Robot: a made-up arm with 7 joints.
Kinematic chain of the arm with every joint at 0, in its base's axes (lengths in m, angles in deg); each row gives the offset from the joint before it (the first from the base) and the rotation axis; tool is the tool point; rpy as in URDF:
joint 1: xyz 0 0 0.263 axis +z
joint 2: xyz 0 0 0 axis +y
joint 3: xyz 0 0 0.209 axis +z
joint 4: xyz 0.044 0 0 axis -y
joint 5: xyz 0.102 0 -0.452 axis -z
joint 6: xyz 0 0 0 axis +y
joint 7: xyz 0.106 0 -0.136 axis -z
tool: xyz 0 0 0 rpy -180 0 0
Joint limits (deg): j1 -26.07..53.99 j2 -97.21..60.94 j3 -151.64..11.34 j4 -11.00..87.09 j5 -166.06..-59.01 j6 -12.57..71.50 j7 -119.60..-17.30
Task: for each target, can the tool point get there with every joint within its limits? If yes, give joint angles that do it. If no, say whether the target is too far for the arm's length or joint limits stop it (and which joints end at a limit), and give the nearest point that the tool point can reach.
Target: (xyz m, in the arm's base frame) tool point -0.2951 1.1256 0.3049
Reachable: no: too far | nearest point 0.1756 0.6669 0.2995 | short by 0.657 m
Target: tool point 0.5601 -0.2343 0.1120
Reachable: yes | joints 15.57 17.41 -42.58 62.93 -113.06 15.16 -107.66
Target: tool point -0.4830 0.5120 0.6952
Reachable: no: joint limits stop it (at a limit: joint 2, joint 3, joint 4, joint 5, joint 6) | nearest point -0.3298 0.3496 0.7936 | short by 0.244 m
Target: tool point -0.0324 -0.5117 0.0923
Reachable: yes | joints 17.67 41.50 -94.66 33.74 -74.33 33.60 -100.93
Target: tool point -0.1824 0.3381 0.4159
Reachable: no: joint limits stop it (at a limit: joint 1, joint 2, joint 3, joint 6) | nearest point 0.0266 0.3402 0.5200 | short by 0.233 m
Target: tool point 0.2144 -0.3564 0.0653
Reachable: yes | joints -13.40 -71.99 -125.98 15.88 -94.47 4.30 -97.78
